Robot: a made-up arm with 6 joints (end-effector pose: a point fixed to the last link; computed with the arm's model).
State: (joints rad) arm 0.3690 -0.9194 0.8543 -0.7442 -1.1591 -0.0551
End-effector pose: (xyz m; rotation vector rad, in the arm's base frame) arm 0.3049 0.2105 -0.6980 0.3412 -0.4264 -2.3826
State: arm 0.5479 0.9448 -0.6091 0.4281 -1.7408 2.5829
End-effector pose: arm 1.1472 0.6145 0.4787 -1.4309 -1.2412 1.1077
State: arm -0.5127 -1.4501 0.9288 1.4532 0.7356 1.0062
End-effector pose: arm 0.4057 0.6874 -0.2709 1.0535 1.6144 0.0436
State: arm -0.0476 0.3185 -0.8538 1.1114 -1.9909 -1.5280
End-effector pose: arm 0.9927 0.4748 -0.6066 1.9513 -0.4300 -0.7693
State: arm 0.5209 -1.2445 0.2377 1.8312 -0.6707 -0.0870
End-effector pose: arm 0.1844 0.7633 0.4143 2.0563 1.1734 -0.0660
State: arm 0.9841 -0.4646 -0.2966 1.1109 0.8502 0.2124
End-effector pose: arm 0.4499 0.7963 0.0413 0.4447 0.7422 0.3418
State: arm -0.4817 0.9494 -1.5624 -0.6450 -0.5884 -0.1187
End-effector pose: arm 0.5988 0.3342 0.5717 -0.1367 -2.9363 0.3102
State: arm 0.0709 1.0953 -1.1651 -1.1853 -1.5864 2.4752
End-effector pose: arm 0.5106 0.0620 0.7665 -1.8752 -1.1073 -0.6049
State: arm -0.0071 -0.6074 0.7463 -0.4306 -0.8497 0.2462
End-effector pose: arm 0.7680 0.0060 -0.6559 0.8875 -0.5569 -1.7683
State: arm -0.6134 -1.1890 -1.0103 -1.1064 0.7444 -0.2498
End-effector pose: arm 0.5283 -0.1836 0.0709 -1.6869 -1.0140 -1.6399
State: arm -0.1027 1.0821 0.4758 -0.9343 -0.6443 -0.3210
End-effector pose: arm 1.1526 -0.1433 0.1587 -2.1954 1.3561 1.7509
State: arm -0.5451 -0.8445 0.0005 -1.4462 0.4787 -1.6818
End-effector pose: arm 0.3903 -0.1379 -0.1572 1.1734 0.9209 1.3462
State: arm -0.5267 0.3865 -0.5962 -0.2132 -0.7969 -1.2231
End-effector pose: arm 1.0860 -0.0404 0.0140 1.2700 -2.2667 -0.8991
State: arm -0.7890 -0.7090 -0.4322 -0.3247 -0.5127 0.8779
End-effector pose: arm 0.9387 -0.3936 -0.3381 -0.5658 -0.2042 -0.3060
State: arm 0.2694 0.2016 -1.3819 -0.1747 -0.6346 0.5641
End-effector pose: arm 1.2321 0.1540 0.1409 -0.1989 -1.1810 -0.0621
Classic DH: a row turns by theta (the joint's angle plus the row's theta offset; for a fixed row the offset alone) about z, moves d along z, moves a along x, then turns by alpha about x. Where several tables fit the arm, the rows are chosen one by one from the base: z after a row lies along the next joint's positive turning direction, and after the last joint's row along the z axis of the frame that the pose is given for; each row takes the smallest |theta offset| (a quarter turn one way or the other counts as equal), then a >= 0, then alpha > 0; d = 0 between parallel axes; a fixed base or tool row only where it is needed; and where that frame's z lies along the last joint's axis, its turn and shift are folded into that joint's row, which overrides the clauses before.
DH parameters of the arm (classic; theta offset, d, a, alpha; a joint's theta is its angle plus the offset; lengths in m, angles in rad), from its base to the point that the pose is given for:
base (fixed): 1.5708 0.0905 0.1064 1.5708
joint 1: -1.5708 0.4662 0.0107 1.5708
joint 2: 0 -0.1161 0.2018 -1.5708
joint 3: 1.553 0.0381 -0.0196 -1.7138
joint 4: 1.5683 -0.0683 -0.4632 1.5532
joint 5: 0.143 0.1744 -0.0099 -1.5708
joint 6: -1.1719 -0.1938 -0.2185 -0.727
tool (fixed): 3.1021 0.0138 0 0

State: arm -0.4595 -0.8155 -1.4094 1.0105 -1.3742 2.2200
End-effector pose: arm -0.1506 -0.0110 -0.6602 0.3176 1.7041 2.0274
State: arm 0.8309 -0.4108 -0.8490 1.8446 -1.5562 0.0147
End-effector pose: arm 0.0908 0.8889 0.0480 2.1456 0.5826 0.6270
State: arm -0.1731 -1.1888 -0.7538 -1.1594 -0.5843 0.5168
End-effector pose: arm 0.7627 -0.3646 -0.1211 -0.6143 -0.6268 -0.6607
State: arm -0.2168 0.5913 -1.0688 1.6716 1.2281 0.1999
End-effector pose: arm 0.8207 0.0561 -0.3602 -1.8792 0.0532 -0.4370
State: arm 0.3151 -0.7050 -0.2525 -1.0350 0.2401 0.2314
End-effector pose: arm 0.5171 -0.1278 -0.4792 0.0130 0.1545 -1.9261
